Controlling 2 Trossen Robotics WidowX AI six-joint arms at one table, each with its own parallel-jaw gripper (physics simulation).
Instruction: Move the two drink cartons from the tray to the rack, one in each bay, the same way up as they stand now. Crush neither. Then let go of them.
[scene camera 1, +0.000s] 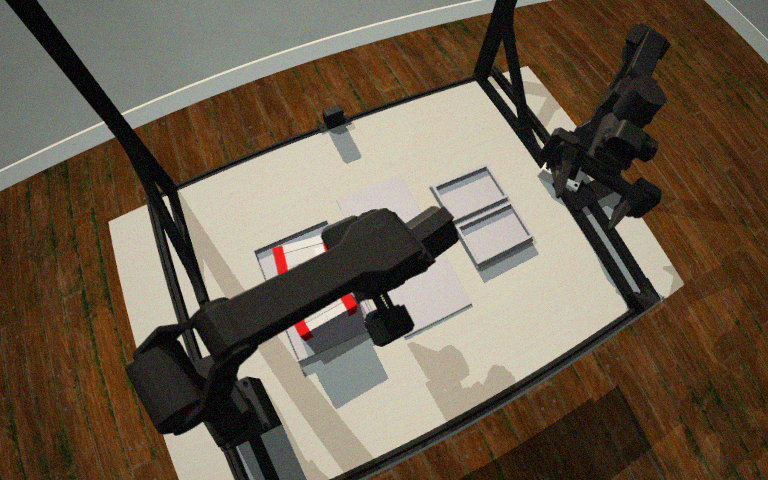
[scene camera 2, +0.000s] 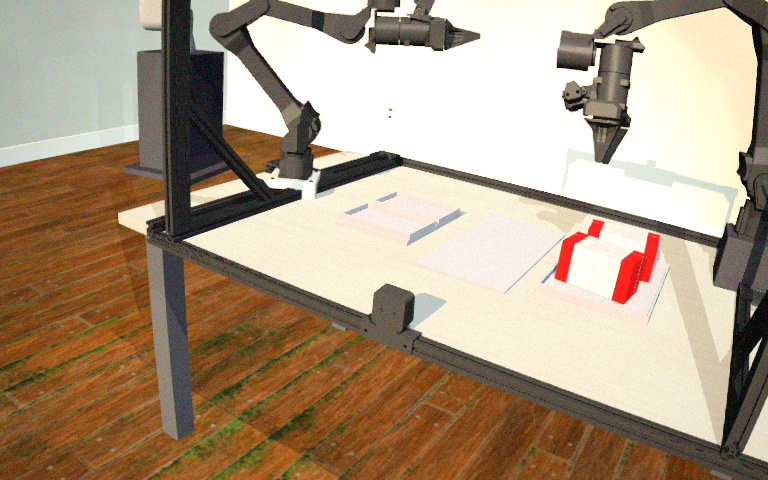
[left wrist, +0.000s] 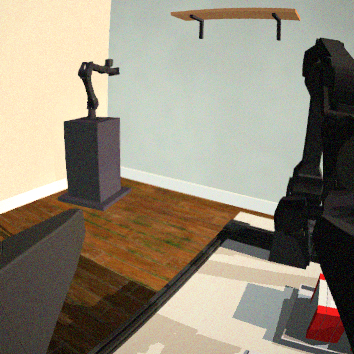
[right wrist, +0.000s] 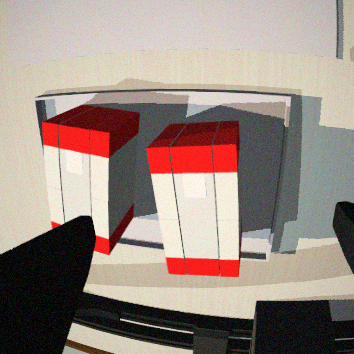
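Pixels of known places: left gripper, fingertip midpoint: (scene camera 1: 584, 213) (scene camera 2: 477, 35) (left wrist: 203, 225); right gripper, fingertip midpoint: (scene camera 2: 601, 163) (right wrist: 218, 222); left arm's base, origin of the base link: (scene camera 2: 294, 175); right arm's base, origin of the base link: (scene camera 1: 234, 413) (scene camera 2: 754, 236).
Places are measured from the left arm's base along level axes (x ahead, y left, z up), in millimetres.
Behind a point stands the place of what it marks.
Note:
Two white drink cartons with red bands at both ends sit side by side in the grey tray (scene camera 1: 264, 267) {x 603, y -450, z -30 mm} (scene camera 2: 563, 288) {x 485, y -392, z -30 mm} (right wrist: 286, 109) {x 581, y -191, z -20 mm}. The far carton (scene camera 1: 298, 251) {x 547, y -388, z 38 mm} (right wrist: 75, 175) {x 533, y -360, z 38 mm} (scene camera 2: 613, 233) and the near carton (scene camera 1: 332, 314) {x 612, y -260, z 38 mm} (right wrist: 197, 197) {x 595, y -278, z 37 mm} (scene camera 2: 596, 267) (left wrist: 324, 316) {x 566, y -250, z 30 mm} are partly hidden by my right arm in scene camera 1. My right gripper (scene camera 2: 605, 152) {x 565, y -232, z 141 mm} (right wrist: 218, 222) {x 565, y -232, z 141 mm} is open and empty, pointing down well above the near carton. My left gripper (scene camera 1: 587, 205) {x 350, y 0, z 325 mm} (scene camera 2: 463, 34) {x 350, y 0, z 325 mm} (left wrist: 203, 225) {x 350, y 0, z 325 mm} is open and empty, held high at the table's side, far from the tray. The two-bay rack (scene camera 1: 479, 212) {x 233, y -129, z -26 mm} (scene camera 2: 425, 230) {x 273, y -203, z -24 mm} holds nothing.
A pale flat mat (scene camera 1: 382, 197) {x 323, y -333, z -32 mm} (scene camera 2: 492, 250) {x 391, y -253, z -32 mm} lies between tray and rack. A small dark block (scene camera 1: 333, 115) {x 223, y -539, z 14 mm} (scene camera 2: 393, 307) {x 213, y -562, z 3 mm} sits on the table's edge rail. Black frame posts (scene camera 1: 496, 38) {x -132, y -303, z 136 mm} (scene camera 2: 174, 119) {x -148, y -323, z 169 mm} rise at the table's corners.

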